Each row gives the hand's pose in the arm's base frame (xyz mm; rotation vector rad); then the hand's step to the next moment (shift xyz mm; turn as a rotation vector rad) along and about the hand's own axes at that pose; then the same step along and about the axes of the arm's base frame.
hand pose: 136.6 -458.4 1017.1 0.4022 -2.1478 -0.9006
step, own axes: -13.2 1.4 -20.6 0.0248 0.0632 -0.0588
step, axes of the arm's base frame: 24.2 -1.7 3.6 0.0278 0.0033 0.0853
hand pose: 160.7 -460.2 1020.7 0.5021 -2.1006 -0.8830
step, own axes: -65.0 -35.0 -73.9 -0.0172 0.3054 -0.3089
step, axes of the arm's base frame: 100.0 -15.8 -25.8 0.2377 0.0880 0.3532
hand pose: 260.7 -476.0 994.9 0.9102 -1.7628 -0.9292
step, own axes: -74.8 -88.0 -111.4 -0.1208 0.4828 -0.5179
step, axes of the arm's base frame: 143.2 4.0 -72.4 0.4322 0.2150 0.5319
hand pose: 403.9 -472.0 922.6 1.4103 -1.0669 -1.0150
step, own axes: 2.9 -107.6 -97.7 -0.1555 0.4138 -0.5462
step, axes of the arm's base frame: 103.9 26.4 -98.2 0.4567 0.2591 0.4670
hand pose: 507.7 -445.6 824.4 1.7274 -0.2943 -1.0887
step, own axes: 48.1 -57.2 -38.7 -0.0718 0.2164 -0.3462
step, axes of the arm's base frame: 40.4 18.8 -71.4 0.2912 0.1674 0.2430
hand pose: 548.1 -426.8 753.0 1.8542 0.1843 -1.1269
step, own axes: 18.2 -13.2 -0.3 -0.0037 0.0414 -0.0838
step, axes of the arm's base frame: 3.4 1.9 -22.1 0.0723 0.0424 0.0415
